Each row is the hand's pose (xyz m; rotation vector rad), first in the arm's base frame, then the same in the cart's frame.
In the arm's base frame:
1: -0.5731 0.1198 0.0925 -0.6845 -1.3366 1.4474
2: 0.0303 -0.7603 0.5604 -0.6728 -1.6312 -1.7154
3: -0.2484 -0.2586 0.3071 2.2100 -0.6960 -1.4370
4: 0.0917 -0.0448 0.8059 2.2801 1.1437 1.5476
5: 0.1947 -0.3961 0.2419 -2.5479 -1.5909 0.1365
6: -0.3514 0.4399 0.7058 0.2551 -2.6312 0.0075
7: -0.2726 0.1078 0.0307 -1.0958 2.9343 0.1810
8: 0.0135 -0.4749 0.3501 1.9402 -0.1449 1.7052
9: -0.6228 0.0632 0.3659 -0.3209 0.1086 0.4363
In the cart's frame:
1: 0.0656 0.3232 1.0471 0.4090 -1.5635 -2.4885
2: 0.9558 0.8123 0.4763 -1.1835 -1.7550 1.6096
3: 0.4839 0.5052 0.7529 -0.2963 -0.4615 -0.2666
4: 0.3889 0.4535 0.1216 0.4647 1.8818 -1.2329
5: 0.8716 0.3170 0.5693 0.2007 0.6039 -1.9015
6: -0.2122 0.3297 0.3759 0.1094 -0.1970 2.1076
7: 0.2728 0.1339 0.9225 0.6421 -0.3530 1.5195
8: 0.7912 0.5247 0.6032 0.3747 1.9474 -0.0531
9: 0.0014 0.5346 0.8694 2.5039 -1.6070 -0.9190

